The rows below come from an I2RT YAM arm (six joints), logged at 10 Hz.
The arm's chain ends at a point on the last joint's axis. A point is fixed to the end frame.
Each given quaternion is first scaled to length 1.
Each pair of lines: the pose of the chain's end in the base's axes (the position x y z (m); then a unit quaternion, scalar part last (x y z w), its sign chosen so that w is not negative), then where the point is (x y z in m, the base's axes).
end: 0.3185, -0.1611, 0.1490, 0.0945, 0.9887, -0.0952, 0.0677
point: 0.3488 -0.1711 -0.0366
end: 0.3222, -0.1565, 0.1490, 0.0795, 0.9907, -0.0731, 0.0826
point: 0.3583 -0.1580 -0.0358
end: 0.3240, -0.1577, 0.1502, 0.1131, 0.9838, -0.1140, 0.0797
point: 0.3582 -0.1759 -0.0340
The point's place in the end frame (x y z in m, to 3 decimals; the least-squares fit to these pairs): -0.003 0.029 0.186
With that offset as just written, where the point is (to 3 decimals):
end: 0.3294, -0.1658, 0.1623, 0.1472, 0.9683, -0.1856, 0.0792
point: 0.360 -0.212 -0.018
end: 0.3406, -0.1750, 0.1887, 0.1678, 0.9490, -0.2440, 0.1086
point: 0.377 -0.245 0.018
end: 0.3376, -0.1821, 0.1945, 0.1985, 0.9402, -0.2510, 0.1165
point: 0.375 -0.256 0.026
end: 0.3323, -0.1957, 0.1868, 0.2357, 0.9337, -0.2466, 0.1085
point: 0.365 -0.270 0.017
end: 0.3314, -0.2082, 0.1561, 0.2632, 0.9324, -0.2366, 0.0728
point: 0.351 -0.277 -0.018
